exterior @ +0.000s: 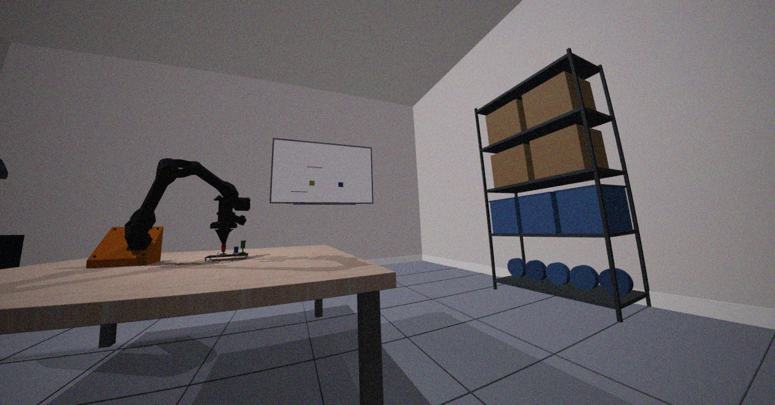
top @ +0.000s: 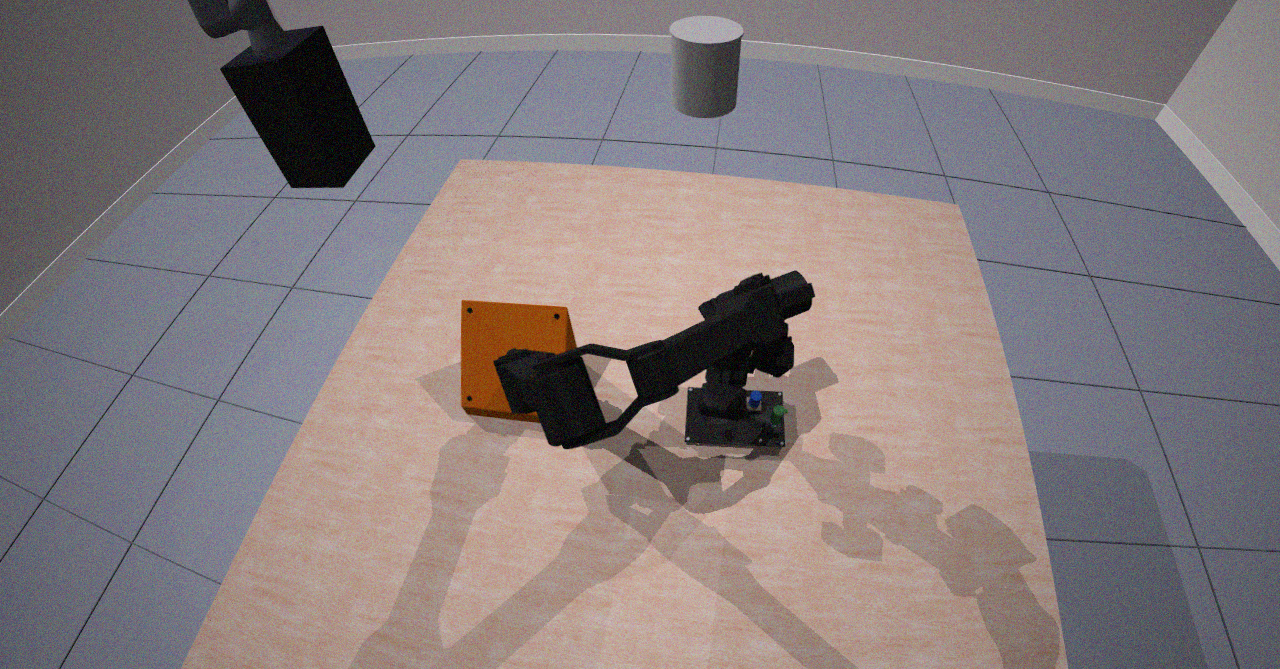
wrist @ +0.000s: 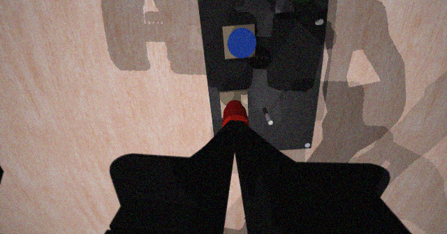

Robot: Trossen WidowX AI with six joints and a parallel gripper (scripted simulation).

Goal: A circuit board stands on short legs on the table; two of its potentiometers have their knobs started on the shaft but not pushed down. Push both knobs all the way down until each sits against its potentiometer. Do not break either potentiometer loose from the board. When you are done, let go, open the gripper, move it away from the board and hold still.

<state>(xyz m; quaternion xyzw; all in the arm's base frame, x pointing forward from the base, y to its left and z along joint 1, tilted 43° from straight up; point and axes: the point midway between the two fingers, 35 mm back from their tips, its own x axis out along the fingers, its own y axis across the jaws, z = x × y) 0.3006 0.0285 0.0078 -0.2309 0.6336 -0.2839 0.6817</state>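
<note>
Now: the red knob 2 cm below my gripper tip. Round my gripper tip: green knob: 8 cm ahead, 4 cm to the right.
</note>
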